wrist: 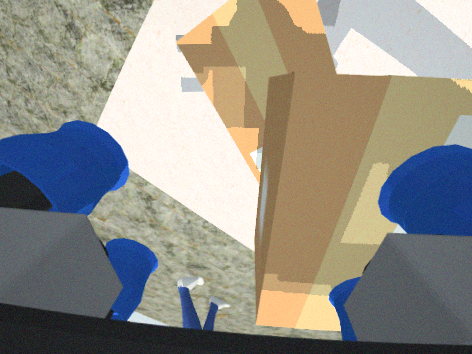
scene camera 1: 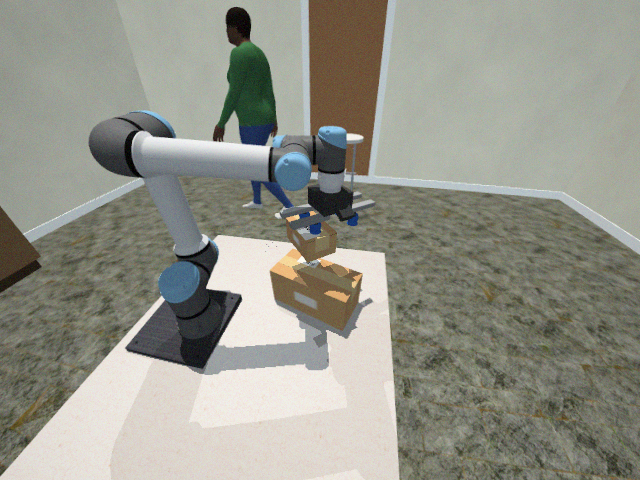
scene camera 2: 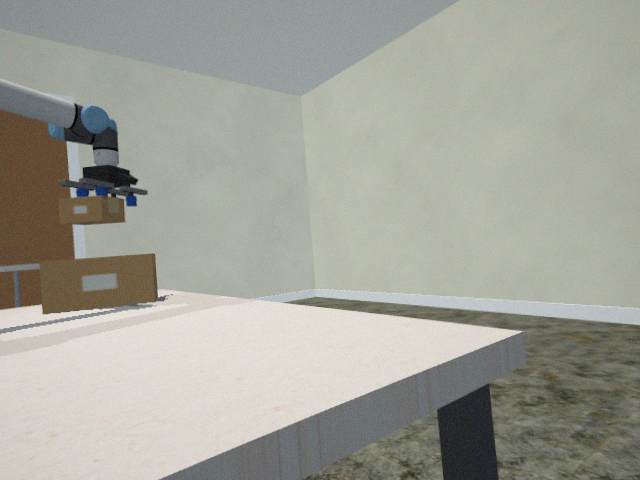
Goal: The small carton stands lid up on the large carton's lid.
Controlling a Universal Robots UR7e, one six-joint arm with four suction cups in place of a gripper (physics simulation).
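Frame: origin at the arm's base, x ahead, y left, z up, level; metres.
Seen in the pictures: end effector, tool point: (wrist: 238, 225) (scene camera 1: 328, 223); arm's base, origin of the base link: (scene camera 1: 201, 319).
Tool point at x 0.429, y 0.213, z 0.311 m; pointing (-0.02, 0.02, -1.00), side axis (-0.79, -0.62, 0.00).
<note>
Offsets run from my tool point to a thing's top centre. Level surfaces: height alone.
The small carton {0.055 m back, 0.036 m right, 0.015 m up} (scene camera 1: 324, 246) (scene camera 2: 95, 212) (wrist: 320, 175) hangs lid up and roughly level under part of my gripper (scene camera 1: 330, 219) (scene camera 2: 107, 195) (wrist: 245, 215). Blue cups on one side of the gripper sit on its lid; the cups on the other side hang free beside it. The large carton {0.037 m back, 0.044 m right, 0.179 m down} (scene camera 1: 330, 304) (scene camera 2: 62, 289) (wrist: 230, 100) stands on the table below, with a clear gap between the two in scene camera 2. In the wrist view the small carton is turned relative to the large one and hides part of its lid and label.
The table {0.333 m down} (scene camera 1: 268, 397) (scene camera 2: 258, 361) (wrist: 185, 175) carries the arm's dark base plate (scene camera 1: 155, 330). A person in green (scene camera 1: 251, 87) walks behind the table; their legs (wrist: 187, 307) show in the wrist view. A white stool (scene camera 1: 354, 138) stands beyond the table, near a brown door (scene camera 1: 346, 62).
</note>
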